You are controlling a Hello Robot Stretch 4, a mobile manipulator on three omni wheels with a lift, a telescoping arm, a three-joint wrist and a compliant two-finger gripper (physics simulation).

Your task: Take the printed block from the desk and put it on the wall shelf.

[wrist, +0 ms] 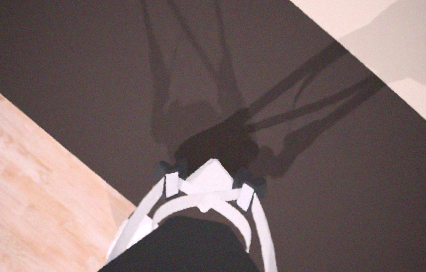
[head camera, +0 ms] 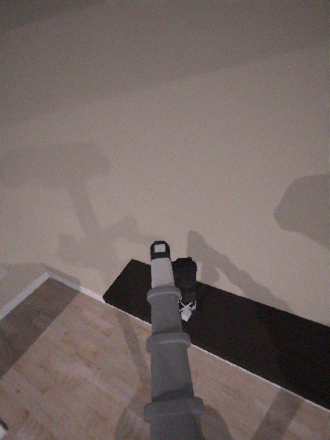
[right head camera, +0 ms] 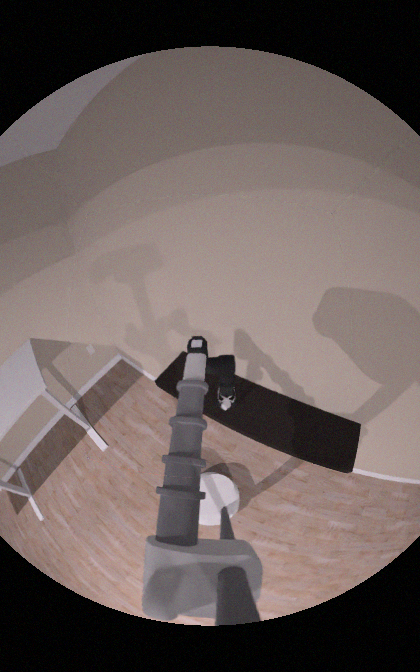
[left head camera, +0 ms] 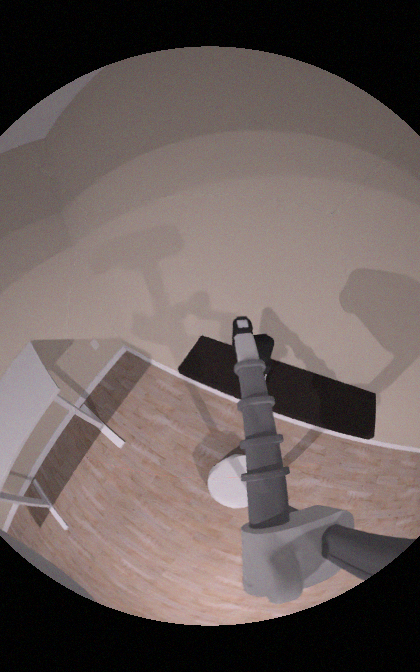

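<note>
My gripper (head camera: 188, 306) (right head camera: 226, 398) (wrist: 212, 176) is shut on the printed block, pointing down over the wall shelf. The white block (head camera: 186, 315) (right head camera: 225, 406) (wrist: 213, 172) sits between the two dark fingertips, one corner showing beyond them. The wall shelf (head camera: 260, 330) (left head camera: 325, 400) (right head camera: 300, 430) (wrist: 75, 65) is a long dark board along the wall. The block is over its left part, and dark shadows of the gripper fall on the board close to it. The size of the gap below the block is hard to tell. In the left head view the arm hides most of the gripper.
The grey telescoping arm (head camera: 170, 370) (left head camera: 262, 450) (right head camera: 185, 460) reaches across the shelf's left part. A white desk (left head camera: 22, 395) (right head camera: 17, 390) stands at the left. A round white object (left head camera: 227, 482) (right head camera: 220, 500) is on the wooden floor before the shelf. The wall rises behind the shelf.
</note>
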